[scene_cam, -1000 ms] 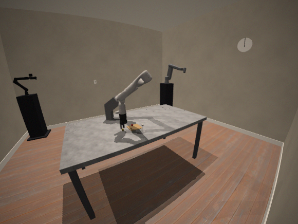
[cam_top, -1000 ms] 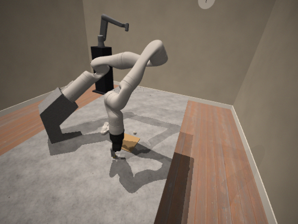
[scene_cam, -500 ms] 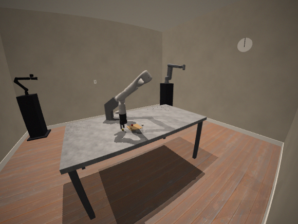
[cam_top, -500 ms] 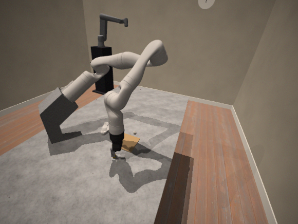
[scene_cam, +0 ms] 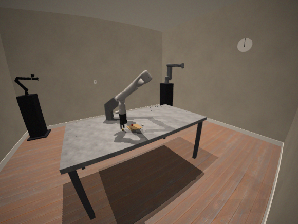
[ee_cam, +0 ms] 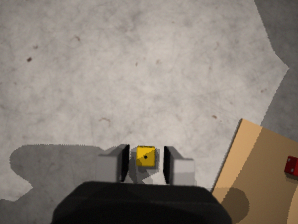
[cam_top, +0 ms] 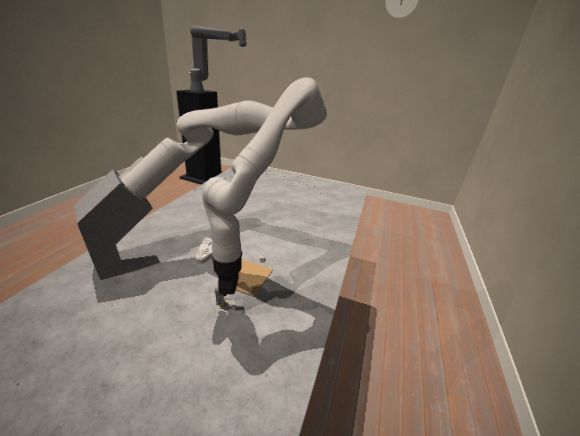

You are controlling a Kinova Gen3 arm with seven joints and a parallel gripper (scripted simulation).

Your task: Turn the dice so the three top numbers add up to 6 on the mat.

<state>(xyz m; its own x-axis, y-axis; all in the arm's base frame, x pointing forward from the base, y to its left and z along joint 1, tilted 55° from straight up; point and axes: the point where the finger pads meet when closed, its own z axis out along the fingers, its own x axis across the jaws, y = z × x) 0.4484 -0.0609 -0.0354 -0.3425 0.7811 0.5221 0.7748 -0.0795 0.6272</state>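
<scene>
Now: the yellow die 3 cm below my hand. Round my hand: tan mat (14 cm to the left, 4 cm below); white die (24 cm to the left, 3 cm below); red die (13 cm to the left, 5 cm behind, 3 cm below).
</scene>
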